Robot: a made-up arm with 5 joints.
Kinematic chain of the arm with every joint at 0, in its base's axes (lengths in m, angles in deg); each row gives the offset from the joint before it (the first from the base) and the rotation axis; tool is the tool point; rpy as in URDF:
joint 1: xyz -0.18 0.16 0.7 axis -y
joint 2: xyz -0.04 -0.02 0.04 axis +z
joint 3: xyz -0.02 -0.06 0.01 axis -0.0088 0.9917 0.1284
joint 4: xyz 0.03 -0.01 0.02 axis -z
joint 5: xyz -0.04 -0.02 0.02 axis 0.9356 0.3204 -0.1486
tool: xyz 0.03 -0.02 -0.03 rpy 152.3 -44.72 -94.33
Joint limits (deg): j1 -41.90..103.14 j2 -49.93..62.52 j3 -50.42..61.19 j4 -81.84..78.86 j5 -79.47..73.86
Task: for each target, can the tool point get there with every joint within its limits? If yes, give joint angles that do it. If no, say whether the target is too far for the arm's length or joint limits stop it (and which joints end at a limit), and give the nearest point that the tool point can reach.
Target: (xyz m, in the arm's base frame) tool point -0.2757 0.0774 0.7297
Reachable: yes | joints 9.20 -28.55 26.79 9.55 48.32
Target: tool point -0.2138 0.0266 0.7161
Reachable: yes | joints 38.93 -14.05 48.95 -33.33 -48.20
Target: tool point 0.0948 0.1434 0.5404
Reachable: no: too far | nearest point -0.0805 0.1320 0.6926 | short by 0.232 m
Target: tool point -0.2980 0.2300 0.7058
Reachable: no: joint limits stop it (at a limit: joint 1, joint 2, joint 4, joint 5) | nearest point -0.2758 0.1629 0.7352 | short by 0.077 m
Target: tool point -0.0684 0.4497 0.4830
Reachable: no: too far | nearest point -0.2192 0.1472 0.5455 | short by 0.344 m
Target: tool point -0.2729 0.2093 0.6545
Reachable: no: joint limits stop it (at a limit: joint 2, joint 3, joint 4) | nearest point -0.3128 0.1399 0.6350 | short by 0.082 m
